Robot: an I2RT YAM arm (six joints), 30 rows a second.
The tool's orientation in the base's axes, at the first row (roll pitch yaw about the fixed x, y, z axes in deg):
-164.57, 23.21, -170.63
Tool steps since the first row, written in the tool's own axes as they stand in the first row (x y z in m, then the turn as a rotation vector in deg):
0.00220, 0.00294, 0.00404, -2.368, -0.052, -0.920
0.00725, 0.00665, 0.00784, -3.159, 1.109, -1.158
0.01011, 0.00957, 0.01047, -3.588, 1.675, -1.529
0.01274, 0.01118, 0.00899, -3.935, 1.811, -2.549
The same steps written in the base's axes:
-0.00046, 0.00171, -0.00517, 1.765, 0.489, 1.761
-0.00365, 0.00378, -0.01143, 2.321, 1.779, 2.000
-0.00530, 0.00565, -0.01560, 2.525, 2.465, 2.359
-0.00839, 0.00711, -0.01572, 2.406, 2.854, 3.366

